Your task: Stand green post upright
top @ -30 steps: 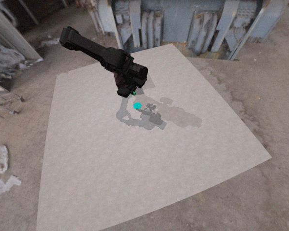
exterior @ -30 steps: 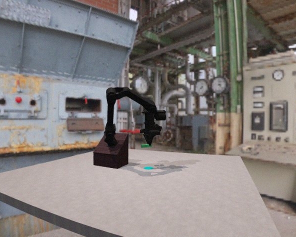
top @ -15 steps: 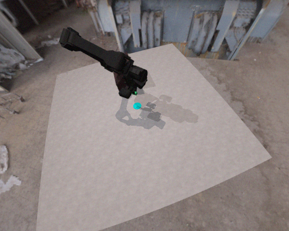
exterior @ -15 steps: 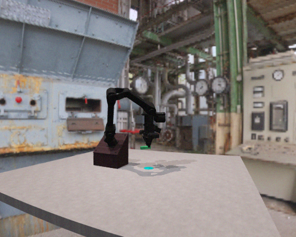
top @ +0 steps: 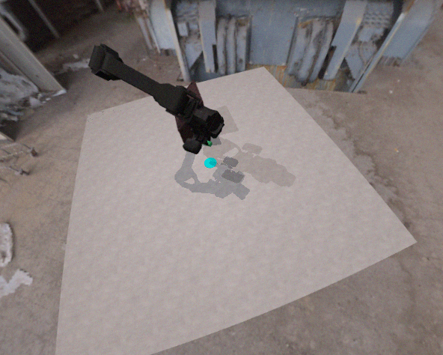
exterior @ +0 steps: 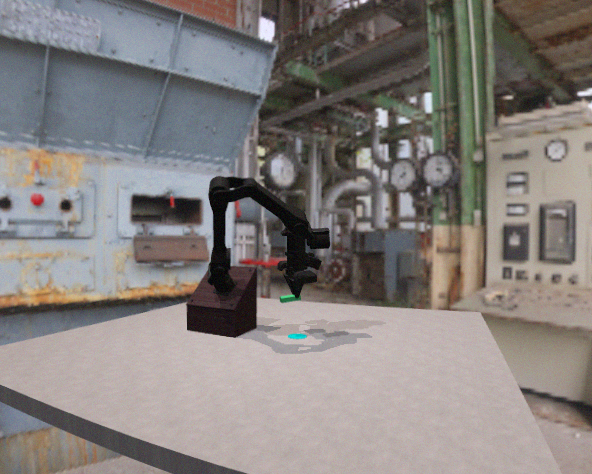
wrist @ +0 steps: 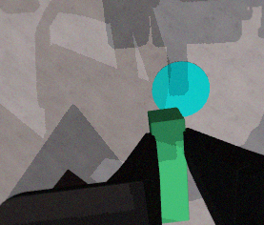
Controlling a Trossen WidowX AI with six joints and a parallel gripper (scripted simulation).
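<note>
Right now the cyan circle is 10 mm ahead of my gripper tip, 10 mm to the right of it and 120 mm below it. Round my gripper tip: green post: 10 mm behind, 20 mm to the right.
</note>
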